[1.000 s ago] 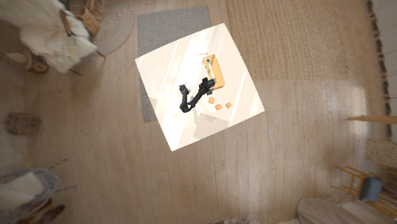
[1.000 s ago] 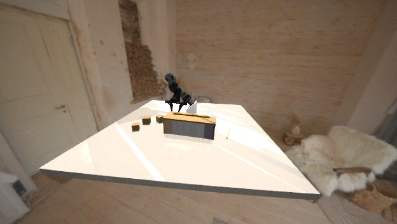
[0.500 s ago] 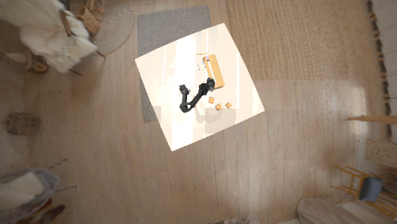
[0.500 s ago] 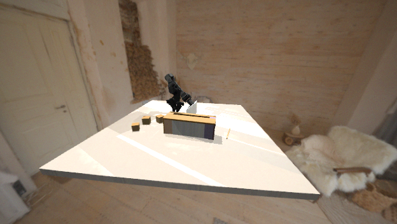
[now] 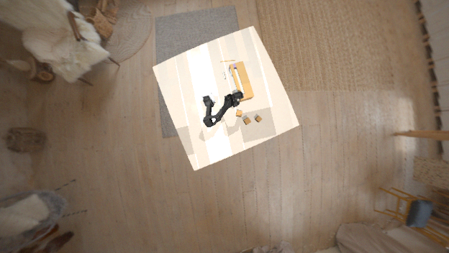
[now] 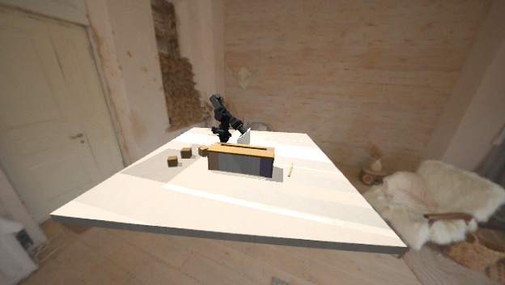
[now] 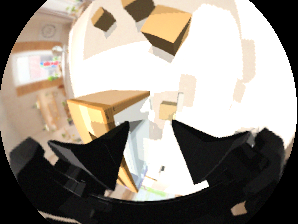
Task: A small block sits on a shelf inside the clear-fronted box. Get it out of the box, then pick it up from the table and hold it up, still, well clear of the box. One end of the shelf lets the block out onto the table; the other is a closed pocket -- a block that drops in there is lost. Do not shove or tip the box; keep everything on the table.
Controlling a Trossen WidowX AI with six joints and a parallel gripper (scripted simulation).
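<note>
My gripper tip is now 7 cm above the tan block, 2 cm past it and 1 cm to the right of it. The rest, counted from my gripper tip: orange-topped box 17 cm to the left, 6 cm ahead, 3 cm below; thin wooden stick 47 cm to the left, 8 cm below, 4 cm ahead.
</note>
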